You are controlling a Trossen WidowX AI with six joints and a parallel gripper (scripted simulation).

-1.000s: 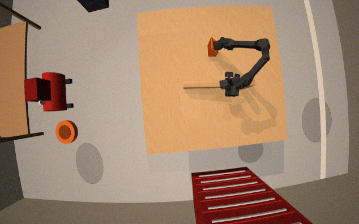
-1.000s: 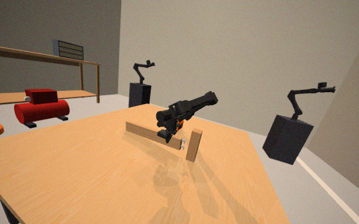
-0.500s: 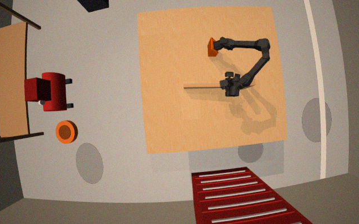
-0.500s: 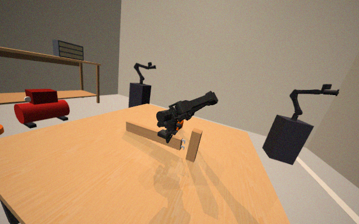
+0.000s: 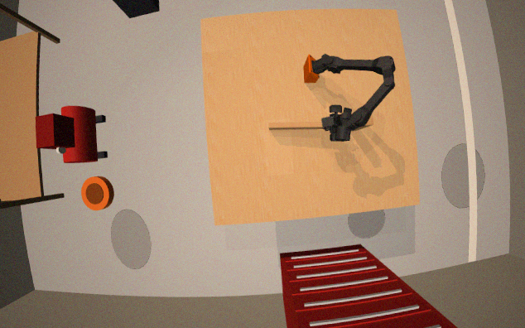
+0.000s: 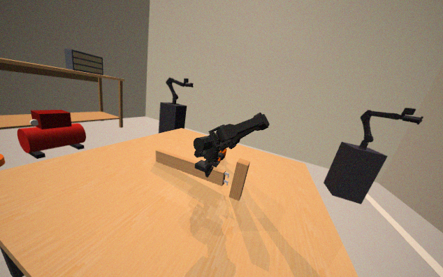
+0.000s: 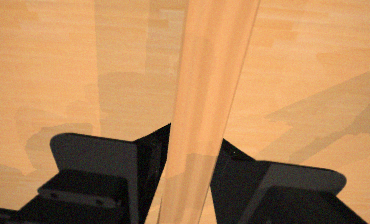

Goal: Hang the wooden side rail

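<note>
The headboard post lies 150 mm to the left of my gripper tip, 40 mm above it and 10 mm ahead of it.
</note>
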